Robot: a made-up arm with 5 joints.
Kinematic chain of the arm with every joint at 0, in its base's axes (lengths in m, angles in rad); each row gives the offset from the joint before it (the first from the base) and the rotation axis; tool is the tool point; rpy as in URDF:
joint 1: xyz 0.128 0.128 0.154 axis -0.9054 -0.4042 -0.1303
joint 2: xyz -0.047 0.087 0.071 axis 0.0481 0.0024 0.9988
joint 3: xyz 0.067 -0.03 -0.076 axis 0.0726 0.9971 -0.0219
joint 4: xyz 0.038 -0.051 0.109 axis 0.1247 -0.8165 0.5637
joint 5: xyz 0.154 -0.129 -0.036 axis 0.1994 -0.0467 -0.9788
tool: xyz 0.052 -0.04 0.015 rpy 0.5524 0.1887 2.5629
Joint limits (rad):
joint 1: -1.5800..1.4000
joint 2: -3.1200..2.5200
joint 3: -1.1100..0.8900
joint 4: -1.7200..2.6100
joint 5: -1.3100..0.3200
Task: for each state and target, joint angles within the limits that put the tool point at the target. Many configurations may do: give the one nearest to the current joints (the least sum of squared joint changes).
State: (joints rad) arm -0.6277 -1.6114 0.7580 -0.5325 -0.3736
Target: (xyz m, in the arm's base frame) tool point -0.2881 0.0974 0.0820
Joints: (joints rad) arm -0.3865 -2.0016 0.8808 -0.1743 -0.2087
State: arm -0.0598 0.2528 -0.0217 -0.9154 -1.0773
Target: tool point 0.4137 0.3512 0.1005
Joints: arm 0.0005 1.0758 0.3454 -0.3709 -0.9702
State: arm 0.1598 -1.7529 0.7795 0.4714 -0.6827
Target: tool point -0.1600 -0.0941 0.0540
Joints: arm 0.0943 -1.7697 0.8803 0.2481 -0.8572
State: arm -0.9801 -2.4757 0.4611 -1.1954 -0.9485
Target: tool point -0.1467 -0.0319 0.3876
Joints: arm -1.5800 -2.2161 0.0814 -1.0420 -0.9684
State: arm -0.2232 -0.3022 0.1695 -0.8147 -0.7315
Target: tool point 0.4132 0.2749 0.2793
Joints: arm 0.1182 0.7693 -0.2965 -0.1391 -1.0706
